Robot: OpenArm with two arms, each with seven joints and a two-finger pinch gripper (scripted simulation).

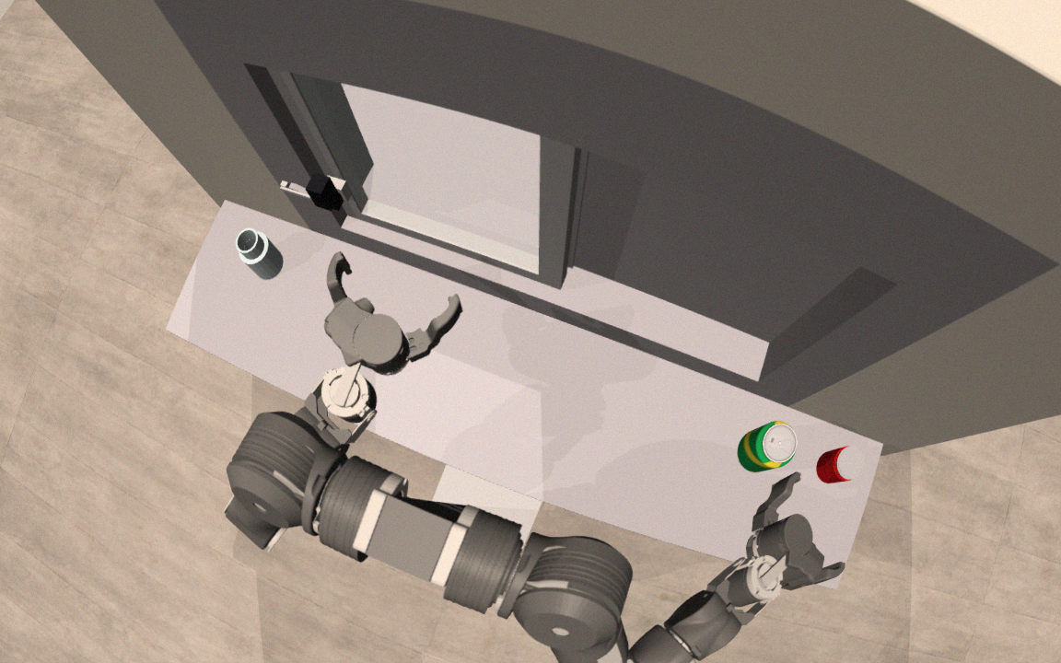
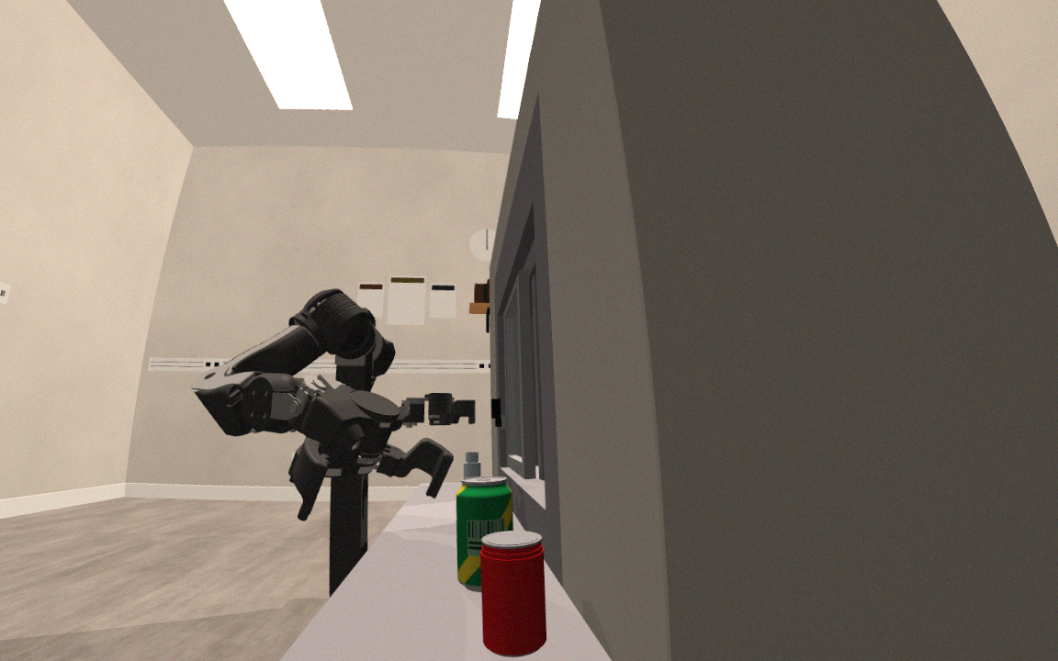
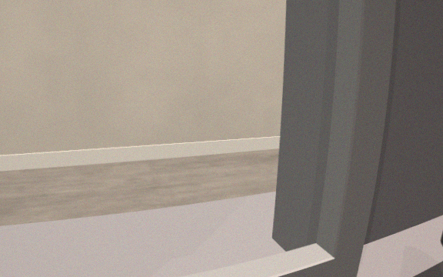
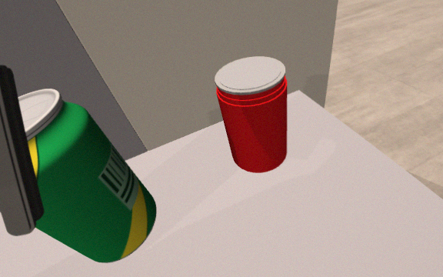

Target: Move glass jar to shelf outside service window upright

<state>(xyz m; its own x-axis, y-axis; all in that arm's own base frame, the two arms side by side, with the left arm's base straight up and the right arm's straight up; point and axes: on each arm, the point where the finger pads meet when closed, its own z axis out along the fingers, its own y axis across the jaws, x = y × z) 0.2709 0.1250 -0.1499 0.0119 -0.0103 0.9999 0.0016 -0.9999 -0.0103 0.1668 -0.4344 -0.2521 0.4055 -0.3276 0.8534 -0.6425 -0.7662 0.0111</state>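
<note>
My right hand is 10 cm short of the red can, 8 cm above it and 4 cm to the left of it. From my right hand the other things lie so: sill: 47 cm to the left, 23 cm ahead, 9 cm below; then upright: 47 cm to the left, 26 cm ahead, 18 cm above; then black handle: 81 cm to the left, 16 cm ahead, 10 cm above.
</note>
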